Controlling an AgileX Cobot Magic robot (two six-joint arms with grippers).
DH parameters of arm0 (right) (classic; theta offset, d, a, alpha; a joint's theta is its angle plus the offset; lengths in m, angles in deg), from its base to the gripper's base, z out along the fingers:
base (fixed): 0 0 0 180
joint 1: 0 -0.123 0 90
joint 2: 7.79 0 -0.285 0
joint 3: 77.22 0 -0.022 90
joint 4: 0 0.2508 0 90
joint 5: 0 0 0.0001 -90
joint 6: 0 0.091 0 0
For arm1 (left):
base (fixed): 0 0 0 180
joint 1: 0 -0.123 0 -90
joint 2: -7.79 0 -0.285 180
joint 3: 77.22 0 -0.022 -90
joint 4: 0 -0.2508 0 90
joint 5: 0 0 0.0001 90
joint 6: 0 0.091 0 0
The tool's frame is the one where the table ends.
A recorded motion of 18 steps. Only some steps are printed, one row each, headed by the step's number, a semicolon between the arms.
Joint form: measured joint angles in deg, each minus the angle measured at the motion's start. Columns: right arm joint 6, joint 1, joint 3, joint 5, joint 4, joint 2; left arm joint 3, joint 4, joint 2, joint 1, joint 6, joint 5.
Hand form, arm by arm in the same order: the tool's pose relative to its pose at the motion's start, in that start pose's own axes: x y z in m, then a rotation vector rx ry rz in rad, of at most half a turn. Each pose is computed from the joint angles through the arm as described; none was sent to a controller.
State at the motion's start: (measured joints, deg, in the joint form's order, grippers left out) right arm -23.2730 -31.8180 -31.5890 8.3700 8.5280 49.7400; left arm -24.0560 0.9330 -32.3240 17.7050 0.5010 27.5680
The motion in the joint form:
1: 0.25 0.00 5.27 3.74 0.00 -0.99; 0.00 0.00 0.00 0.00 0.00 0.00
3: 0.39 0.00 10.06 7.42 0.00 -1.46; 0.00 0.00 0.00 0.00 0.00 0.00
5: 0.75 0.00 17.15 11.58 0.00 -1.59; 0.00 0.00 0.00 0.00 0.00 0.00
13: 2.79 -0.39 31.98 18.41 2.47 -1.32; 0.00 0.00 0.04 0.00 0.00 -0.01
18: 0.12 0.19 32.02 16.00 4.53 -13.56; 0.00 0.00 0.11 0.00 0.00 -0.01
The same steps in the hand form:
1: 0.0222 0.0048 -0.0057 0.0066 0.0122 0.0024; 0.0000 0.0000 0.0000 0.0000 0.0000 0.0000
3: 0.0429 0.0094 -0.0107 0.0126 0.0259 0.0022; 0.0000 0.0000 0.0000 0.0000 0.0000 0.0000
5: 0.0764 0.0171 -0.0196 0.0100 0.0764 0.0033; 0.0000 0.0000 0.0000 0.0000 0.0000 0.0000
13: 0.1465 0.0325 -0.0500 0.0078 0.2266 0.0598; 0.0000 0.0000 -0.0001 0.0000 -0.0009 0.0000
18: 0.1281 0.0253 -0.0661 0.0616 0.0667 0.0604; -0.0001 0.0000 -0.0003 0.0000 -0.0021 0.0000

